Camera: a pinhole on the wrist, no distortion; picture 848 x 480 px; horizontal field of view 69.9 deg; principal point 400.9 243.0 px. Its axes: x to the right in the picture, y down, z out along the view. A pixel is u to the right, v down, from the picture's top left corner.
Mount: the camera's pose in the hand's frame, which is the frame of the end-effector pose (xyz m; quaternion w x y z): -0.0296 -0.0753 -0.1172 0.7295 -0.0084 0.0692 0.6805
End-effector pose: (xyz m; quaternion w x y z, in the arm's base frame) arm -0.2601 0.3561 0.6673 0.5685 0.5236 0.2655 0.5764
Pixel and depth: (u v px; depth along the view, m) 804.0 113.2 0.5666
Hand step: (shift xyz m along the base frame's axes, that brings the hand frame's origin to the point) 0.2551 -0.0328 0.4866
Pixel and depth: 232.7 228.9 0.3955
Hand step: 0.3143 -0.0450 -0.0373
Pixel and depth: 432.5 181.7 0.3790
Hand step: 0.2442 -0.0285 0.0753
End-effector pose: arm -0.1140 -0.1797 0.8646 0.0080 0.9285 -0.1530 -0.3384
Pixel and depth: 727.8 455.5 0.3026
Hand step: -0.2147 -0.0770 -0.0573
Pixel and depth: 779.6 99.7 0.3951
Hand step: -0.1247 -0.2068 -0.2314
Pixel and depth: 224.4 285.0 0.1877
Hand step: -0.0388 0.1186 -0.0530
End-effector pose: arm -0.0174 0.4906 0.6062 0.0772 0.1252 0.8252 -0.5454
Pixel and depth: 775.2 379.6 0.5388
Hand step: 0.1667 -0.2476 -0.4141
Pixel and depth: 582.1 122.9 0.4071
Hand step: -0.0691 -0.2018 -0.2023
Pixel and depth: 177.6 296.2 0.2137
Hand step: -0.0058 -0.1488 0.0816
